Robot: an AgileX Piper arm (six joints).
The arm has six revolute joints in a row. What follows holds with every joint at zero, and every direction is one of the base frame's.
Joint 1 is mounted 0.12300 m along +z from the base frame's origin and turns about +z.
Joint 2 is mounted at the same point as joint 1 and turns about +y.
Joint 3 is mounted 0.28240 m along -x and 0.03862 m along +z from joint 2 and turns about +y.
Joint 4 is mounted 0.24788 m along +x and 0.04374 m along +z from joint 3 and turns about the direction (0.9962, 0, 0.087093).
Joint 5 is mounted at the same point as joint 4 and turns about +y.
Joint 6 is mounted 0.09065 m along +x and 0.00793 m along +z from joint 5 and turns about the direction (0.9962, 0, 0.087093).
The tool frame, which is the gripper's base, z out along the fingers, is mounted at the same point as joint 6; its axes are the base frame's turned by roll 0.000, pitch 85.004 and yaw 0.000 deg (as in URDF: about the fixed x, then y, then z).
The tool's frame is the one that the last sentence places.
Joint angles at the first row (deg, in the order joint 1, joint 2, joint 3, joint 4, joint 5, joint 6):
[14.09, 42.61, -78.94, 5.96, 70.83, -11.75]
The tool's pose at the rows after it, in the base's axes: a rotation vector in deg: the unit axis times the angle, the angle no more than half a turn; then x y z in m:
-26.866, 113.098, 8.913, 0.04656, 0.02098, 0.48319
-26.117, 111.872, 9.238, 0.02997, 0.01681, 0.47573
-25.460, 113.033, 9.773, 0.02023, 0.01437, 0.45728
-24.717, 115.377, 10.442, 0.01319, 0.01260, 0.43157
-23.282, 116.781, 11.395, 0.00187, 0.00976, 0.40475
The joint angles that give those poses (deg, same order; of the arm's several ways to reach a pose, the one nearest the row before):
[14.08, 39.25, -78.80, 6.02, 70.83, -11.08]
[14.09, 35.45, -76.39, 6.01, 70.83, -10.54]
[14.09, 31.60, -71.57, 6.02, 70.83, -9.71]
[14.09, 27.38, -65.26, 6.02, 70.83, -8.65]
[14.09, 22.06, -58.90, 6.02, 70.83, -7.09]

